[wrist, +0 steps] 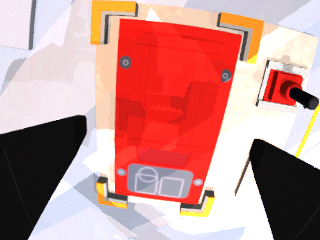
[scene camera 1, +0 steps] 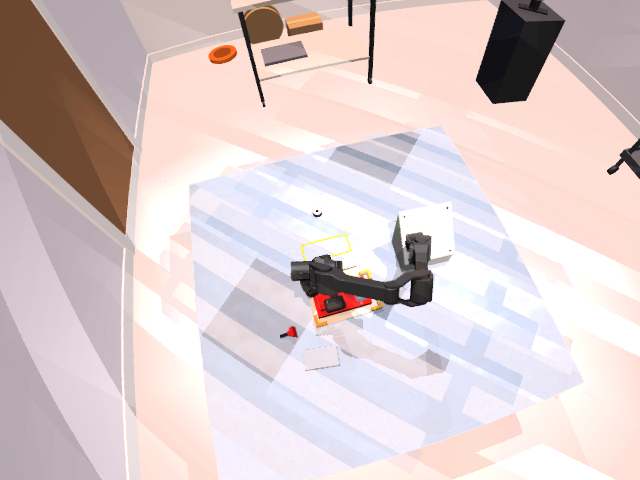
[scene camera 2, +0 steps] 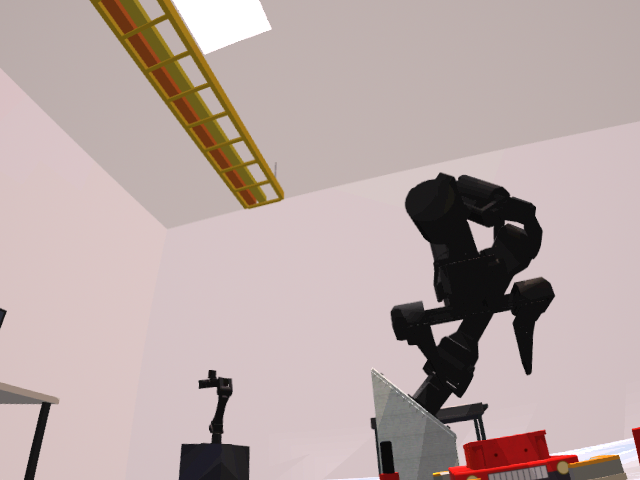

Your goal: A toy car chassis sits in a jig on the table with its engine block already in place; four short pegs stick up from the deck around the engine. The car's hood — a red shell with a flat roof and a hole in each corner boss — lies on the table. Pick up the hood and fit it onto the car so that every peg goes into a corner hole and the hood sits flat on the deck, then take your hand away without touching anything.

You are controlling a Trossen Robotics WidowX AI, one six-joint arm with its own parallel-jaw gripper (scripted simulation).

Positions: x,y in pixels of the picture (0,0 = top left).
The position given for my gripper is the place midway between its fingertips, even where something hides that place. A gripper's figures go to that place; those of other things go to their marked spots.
My gripper (wrist: 169,135): 10 cm from the lens. A jig (wrist: 230,186) is 27 cm from the lens.
